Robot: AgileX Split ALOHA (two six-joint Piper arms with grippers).
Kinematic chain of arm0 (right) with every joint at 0, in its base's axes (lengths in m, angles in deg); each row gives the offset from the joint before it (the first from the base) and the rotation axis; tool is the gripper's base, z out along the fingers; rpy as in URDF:
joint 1: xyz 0 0 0.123 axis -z
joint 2: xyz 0 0 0 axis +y
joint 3: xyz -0.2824 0 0.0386 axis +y
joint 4: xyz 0.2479 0 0.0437 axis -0.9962 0 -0.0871
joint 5: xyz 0 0 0 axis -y
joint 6: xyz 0.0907 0 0.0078 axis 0.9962 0 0.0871
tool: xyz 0 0 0 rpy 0 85 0
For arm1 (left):
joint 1: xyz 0 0 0.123 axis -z
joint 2: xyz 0 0 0 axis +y
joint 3: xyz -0.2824 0 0.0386 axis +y
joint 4: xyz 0.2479 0 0.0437 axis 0.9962 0 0.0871
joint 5: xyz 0 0 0 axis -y
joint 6: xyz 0.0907 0 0.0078 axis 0.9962 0 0.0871
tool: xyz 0 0 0 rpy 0 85 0
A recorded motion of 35 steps. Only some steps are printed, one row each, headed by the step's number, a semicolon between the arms.
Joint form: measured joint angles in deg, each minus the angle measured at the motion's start. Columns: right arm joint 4, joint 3, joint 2, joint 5, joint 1, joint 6; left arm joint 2, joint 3, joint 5, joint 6, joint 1, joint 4.
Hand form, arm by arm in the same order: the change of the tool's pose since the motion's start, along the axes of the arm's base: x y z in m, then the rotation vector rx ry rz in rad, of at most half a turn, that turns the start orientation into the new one. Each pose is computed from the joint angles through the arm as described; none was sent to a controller.
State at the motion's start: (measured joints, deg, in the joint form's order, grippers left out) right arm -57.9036 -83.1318 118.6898 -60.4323 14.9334 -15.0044; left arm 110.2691 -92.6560 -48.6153 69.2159 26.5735 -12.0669
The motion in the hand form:
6: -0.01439 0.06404 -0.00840 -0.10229 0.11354 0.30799; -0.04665 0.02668 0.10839 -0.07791 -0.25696 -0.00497
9: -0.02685 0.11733 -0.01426 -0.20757 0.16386 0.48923; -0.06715 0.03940 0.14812 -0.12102 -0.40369 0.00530
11: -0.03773 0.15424 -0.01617 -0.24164 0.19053 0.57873; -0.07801 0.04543 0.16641 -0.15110 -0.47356 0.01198
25: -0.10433 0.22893 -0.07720 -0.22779 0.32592 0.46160; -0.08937 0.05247 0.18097 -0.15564 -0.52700 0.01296
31: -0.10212 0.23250 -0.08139 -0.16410 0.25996 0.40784; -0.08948 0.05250 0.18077 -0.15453 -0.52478 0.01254
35: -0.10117 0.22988 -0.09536 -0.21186 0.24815 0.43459; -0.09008 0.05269 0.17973 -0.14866 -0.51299 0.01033
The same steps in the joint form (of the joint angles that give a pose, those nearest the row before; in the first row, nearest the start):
6: 11.18 -0.06 0.00 -6.14 -9.42 2.32; -15.58 0.06 -0.36 0.00 0.00 2.60
9: 18.31 -0.06 0.00 -6.96 -18.15 5.18; -21.37 0.06 2.53 0.00 0.00 4.11
11: 20.36 -0.06 0.06 -7.37 -23.99 7.61; -24.06 0.06 4.21 0.00 0.00 4.35
25: 10.45 16.82 0.00 10.91 -37.78 14.19; -26.57 0.11 4.61 0.10 0.00 5.40
31: 1.89 18.68 0.20 15.33 -37.78 7.53; -26.56 0.11 4.47 0.10 0.00 5.41
35: 3.76 18.68 2.10 17.04 -37.78 5.82; -26.56 0.11 3.70 0.10 0.00 5.40

